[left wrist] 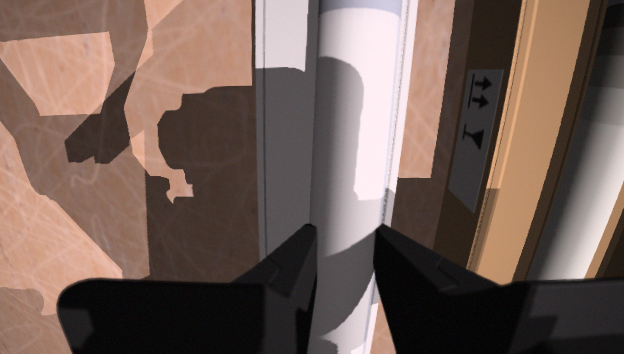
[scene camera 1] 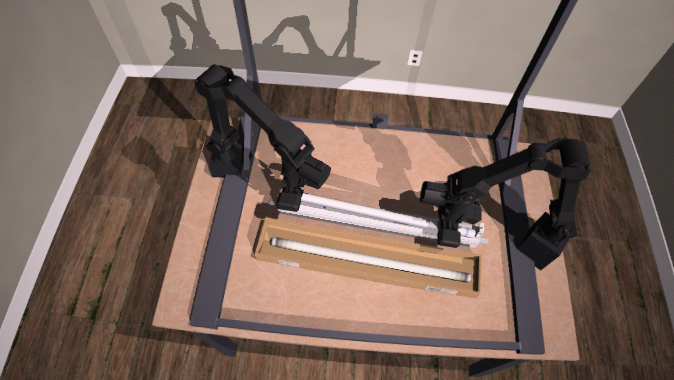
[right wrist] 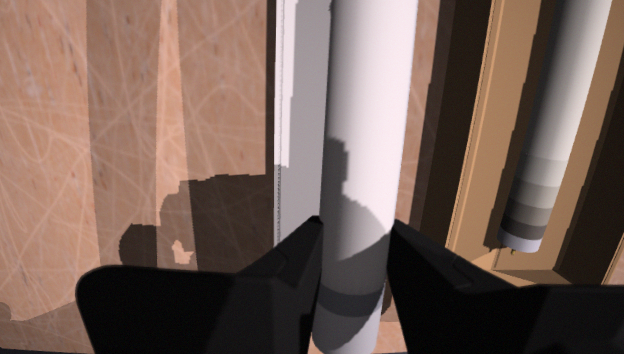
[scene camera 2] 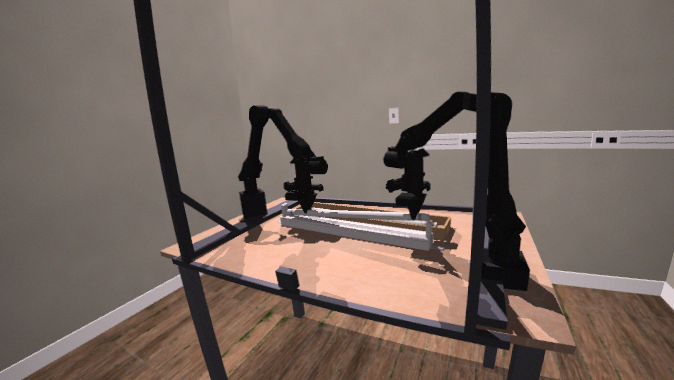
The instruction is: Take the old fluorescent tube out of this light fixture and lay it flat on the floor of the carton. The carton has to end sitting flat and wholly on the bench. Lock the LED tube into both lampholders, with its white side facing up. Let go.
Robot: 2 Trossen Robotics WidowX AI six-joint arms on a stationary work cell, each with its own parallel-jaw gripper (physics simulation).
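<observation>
The LED tube (scene camera 1: 360,209) (scene camera 2: 367,215) (left wrist: 372,100) (right wrist: 372,75) lies along the white light fixture (scene camera 1: 350,220) (scene camera 2: 360,232) (left wrist: 285,35) (right wrist: 300,100), white side up, slightly askew to it. My left gripper (scene camera 2: 307,211) (left wrist: 344,235) is shut on the tube near one end. My right gripper (scene camera 2: 413,217) (right wrist: 353,228) is shut on it near the other end, just short of the end cap. Whether its pins are in the lampholders cannot be told. The old fluorescent tube (scene camera 1: 370,258) (left wrist: 595,165) (right wrist: 565,100) lies in the carton (scene camera 1: 370,275) (left wrist: 540,125) (right wrist: 500,100), flat on its floor.
The carton sits flat on the bench (scene camera 1: 350,310) (scene camera 2: 350,280), close beside and roughly parallel to the fixture. Dark frame rails (scene camera 1: 215,260) (scene camera 1: 370,335) border the work area, and upright posts (scene camera 2: 159,125) (scene camera 2: 482,75) rise from the frame.
</observation>
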